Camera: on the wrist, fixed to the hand. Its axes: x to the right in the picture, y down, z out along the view.
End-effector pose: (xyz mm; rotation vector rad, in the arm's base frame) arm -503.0 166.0 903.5 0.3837 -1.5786 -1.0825
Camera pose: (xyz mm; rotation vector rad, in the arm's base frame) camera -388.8 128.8 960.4 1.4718 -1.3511 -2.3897
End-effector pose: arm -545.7 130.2 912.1 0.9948 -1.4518 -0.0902
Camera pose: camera -473.1 210.5 989.3 1.8059 -0.6647 -1.4110
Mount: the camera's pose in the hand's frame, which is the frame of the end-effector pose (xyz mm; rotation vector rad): 25.0 59.7 -116.1 -0.1148 -0.3129 -1.4758
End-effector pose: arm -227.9 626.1 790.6 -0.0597 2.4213 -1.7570
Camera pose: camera -266.0 751.2 766.8 1.7709 -1.6376 1.1892
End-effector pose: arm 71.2 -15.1 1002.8 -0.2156 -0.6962 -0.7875
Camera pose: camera 183.5 -37.3 935.2 0.1296 -1.0832 -2.2349
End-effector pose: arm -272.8 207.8 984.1 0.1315 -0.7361 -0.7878
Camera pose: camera -150.2 215.1 933.3 0.4776 -0.8253 -2.2884
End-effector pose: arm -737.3 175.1 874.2 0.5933 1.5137 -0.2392
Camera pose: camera -805.8 288.9 868.5 -0.7388 1.3741 -1.2774
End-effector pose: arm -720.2 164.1 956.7 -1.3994 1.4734 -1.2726
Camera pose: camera -850.3 154.6 931.0 2.7027 -0.0824 1.5445
